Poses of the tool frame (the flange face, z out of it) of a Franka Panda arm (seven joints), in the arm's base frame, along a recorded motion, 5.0 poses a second.
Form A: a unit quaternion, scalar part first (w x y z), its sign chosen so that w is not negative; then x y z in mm.
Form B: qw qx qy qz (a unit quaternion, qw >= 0); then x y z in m. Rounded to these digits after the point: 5 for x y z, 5 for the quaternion.
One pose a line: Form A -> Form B
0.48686 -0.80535 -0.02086 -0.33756 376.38 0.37 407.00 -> 0.48686 -0.80535 -0.02086 -0.33756 0.37638 0.00037 0.40700
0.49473 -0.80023 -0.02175 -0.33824 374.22 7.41 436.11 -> 0.49473 -0.80023 -0.02175 -0.33824 0.37422 0.00741 0.43611
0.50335 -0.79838 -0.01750 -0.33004 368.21 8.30 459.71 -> 0.50335 -0.79838 -0.01750 -0.33004 0.36821 0.00830 0.45971
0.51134 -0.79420 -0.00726 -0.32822 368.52 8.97 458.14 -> 0.51134 -0.79420 -0.00726 -0.32822 0.36852 0.00897 0.45814
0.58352 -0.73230 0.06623 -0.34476 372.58 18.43 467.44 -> 0.58352 -0.73230 0.06623 -0.34476 0.37258 0.01843 0.46744
